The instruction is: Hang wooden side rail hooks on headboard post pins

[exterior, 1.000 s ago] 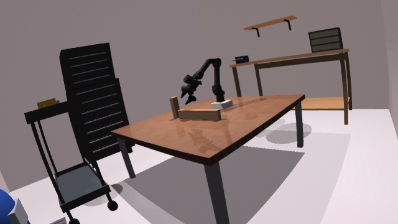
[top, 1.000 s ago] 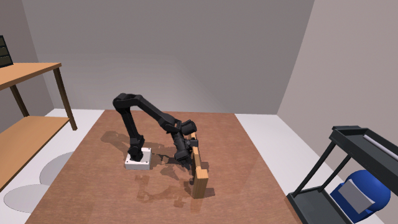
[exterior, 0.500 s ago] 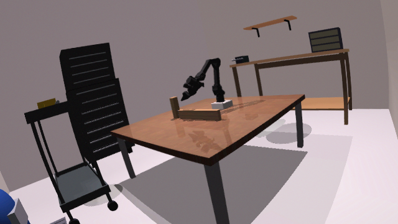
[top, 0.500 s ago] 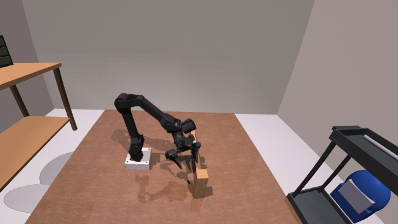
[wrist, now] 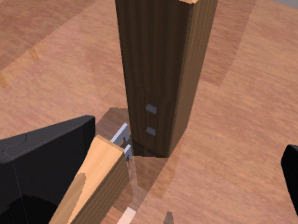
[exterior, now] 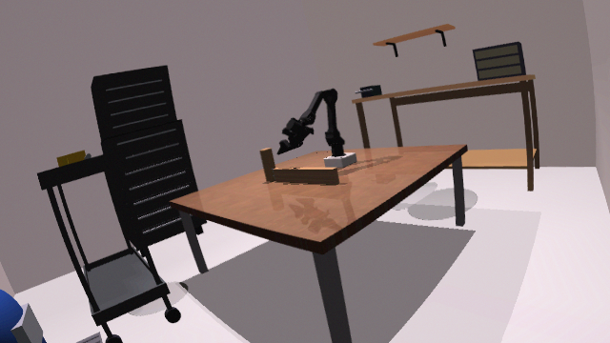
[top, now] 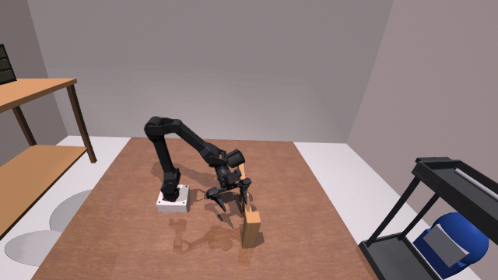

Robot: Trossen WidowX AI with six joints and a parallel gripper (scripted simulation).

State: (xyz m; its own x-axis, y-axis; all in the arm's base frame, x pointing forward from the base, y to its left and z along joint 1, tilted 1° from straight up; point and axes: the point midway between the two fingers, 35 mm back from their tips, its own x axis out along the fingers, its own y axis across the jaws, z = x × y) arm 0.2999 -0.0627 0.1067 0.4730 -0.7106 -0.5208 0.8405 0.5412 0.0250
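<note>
Right now the wooden headboard post is 6 cm ahead of my gripper tip, 6 cm to the right of it and 6 cm below it.
</note>
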